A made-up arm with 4 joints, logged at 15 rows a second.
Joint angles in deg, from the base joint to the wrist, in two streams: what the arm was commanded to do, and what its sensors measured. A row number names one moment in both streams.
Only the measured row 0 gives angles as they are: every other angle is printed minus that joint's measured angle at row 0.
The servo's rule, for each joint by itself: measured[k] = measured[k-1] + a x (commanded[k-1-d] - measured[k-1]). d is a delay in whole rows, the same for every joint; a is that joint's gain. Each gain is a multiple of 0.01, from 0.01 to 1. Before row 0 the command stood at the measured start. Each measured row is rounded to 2 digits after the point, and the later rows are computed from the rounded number. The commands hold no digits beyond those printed.
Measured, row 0:
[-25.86, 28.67, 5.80, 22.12]
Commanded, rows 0 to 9:
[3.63, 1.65, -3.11, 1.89]
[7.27, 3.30, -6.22, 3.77]
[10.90, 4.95, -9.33, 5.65]
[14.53, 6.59, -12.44, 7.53]
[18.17, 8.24, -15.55, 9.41]
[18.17, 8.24, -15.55, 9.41]
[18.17, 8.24, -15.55, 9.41]
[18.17, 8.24, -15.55, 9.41]
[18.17, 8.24, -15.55, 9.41]
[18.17, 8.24, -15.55, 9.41]
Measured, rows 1 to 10:
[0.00, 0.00, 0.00, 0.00]
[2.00, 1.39, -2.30, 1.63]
[4.90, 2.99, -5.20, 3.47]
[8.20, 4.64, -8.26, 5.34]
[11.68, 6.28, -11.35, 7.22]
[15.25, 7.93, -14.46, 9.10]
[16.86, 8.19, -15.27, 9.37]
[17.58, 8.23, -15.48, 9.40]
[17.90, 8.24, -15.53, 9.41]
[18.05, 8.24, -15.54, 9.41]
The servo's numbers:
d 1
a 0.55 0.84 0.74 0.86

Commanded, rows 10 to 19:
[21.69, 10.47, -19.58, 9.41]
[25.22, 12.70, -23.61, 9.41]
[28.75, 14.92, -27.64, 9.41]
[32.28, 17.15, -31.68, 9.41]
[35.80, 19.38, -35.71, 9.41]
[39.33, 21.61, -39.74, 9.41]
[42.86, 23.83, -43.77, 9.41]
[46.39, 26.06, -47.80, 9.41]
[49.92, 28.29, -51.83, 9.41]
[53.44, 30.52, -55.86, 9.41]
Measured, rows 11 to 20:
[18.12, 8.24, -15.55, 9.41]
[20.08, 10.11, -18.53, 9.41]
[22.91, 12.29, -22.29, 9.41]
[26.12, 14.50, -26.25, 9.41]
[29.51, 16.73, -30.27, 9.41]
[32.97, 18.96, -34.30, 9.41]
[36.47, 21.19, -38.33, 9.41]
[39.98, 23.41, -42.36, 9.41]
[43.51, 25.64, -46.39, 9.41]
[47.04, 27.87, -50.42, 9.41]

